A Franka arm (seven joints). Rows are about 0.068 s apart.
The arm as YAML. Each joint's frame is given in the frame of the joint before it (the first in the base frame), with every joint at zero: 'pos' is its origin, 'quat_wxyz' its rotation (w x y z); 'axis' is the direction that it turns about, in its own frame. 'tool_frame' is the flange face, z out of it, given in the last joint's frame.
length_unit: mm
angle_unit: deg
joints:
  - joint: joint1
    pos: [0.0, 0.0, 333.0]
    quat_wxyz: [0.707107, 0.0, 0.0, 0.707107]
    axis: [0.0, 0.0, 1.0]
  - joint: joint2
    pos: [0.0, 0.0, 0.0]
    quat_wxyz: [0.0, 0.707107, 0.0, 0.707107]
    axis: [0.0, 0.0, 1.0]
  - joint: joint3
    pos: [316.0, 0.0, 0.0]
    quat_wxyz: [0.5, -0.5, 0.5, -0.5]
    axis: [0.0, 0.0, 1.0]
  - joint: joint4
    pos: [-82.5, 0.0, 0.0]
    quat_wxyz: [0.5, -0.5, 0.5, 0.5]
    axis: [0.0, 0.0, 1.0]
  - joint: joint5
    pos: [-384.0, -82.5, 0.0]
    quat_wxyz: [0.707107, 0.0, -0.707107, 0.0]
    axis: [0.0, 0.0, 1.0]
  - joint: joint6
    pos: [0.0, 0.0, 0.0]
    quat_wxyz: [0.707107, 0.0, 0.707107, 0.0]
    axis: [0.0, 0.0, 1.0]
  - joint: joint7
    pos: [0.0, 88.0, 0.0]
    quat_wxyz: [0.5, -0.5, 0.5, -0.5]
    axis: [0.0, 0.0, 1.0]
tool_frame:
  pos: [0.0, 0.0, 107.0]
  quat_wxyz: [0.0, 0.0, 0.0, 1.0]
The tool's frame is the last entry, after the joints.
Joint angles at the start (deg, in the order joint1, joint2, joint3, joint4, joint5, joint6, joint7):
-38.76 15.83 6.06 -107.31 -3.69 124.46 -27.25
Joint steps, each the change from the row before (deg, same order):
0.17 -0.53 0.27 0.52 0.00 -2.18 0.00
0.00 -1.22 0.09 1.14 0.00 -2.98 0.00
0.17 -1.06 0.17 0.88 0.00 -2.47 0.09
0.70 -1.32 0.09 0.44 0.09 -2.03 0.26
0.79 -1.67 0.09 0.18 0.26 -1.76 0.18
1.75 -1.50 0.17 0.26 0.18 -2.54 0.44
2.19 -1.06 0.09 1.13 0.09 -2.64 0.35
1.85 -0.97 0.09 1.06 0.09 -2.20 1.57
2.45 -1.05 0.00 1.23 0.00 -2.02 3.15
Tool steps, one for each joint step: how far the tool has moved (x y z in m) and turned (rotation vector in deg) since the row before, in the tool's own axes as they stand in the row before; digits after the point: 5 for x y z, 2 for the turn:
0.00027 -0.00459 -0.00670 0.50 -1.00 -0.39
-0.00167 -0.00096 -0.01774 0.12 -0.64 0.01
-0.00089 -0.00372 -0.01485 0.12 -0.53 -0.16
0.00002 -0.00904 -0.01481 0.02 -0.28 -0.42
-0.00084 -0.01082 -0.01670 -0.05 0.09 -0.52
0.00281 -0.02095 -0.01460 0.26 -0.68 -1.34
0.00637 -0.02271 -0.01707 0.03 -0.41 -1.80
0.00483 -0.01946 -0.01607 -0.07 -0.16 -0.25
0.00611 -0.02424 -0.01869 -0.37 0.21 0.81

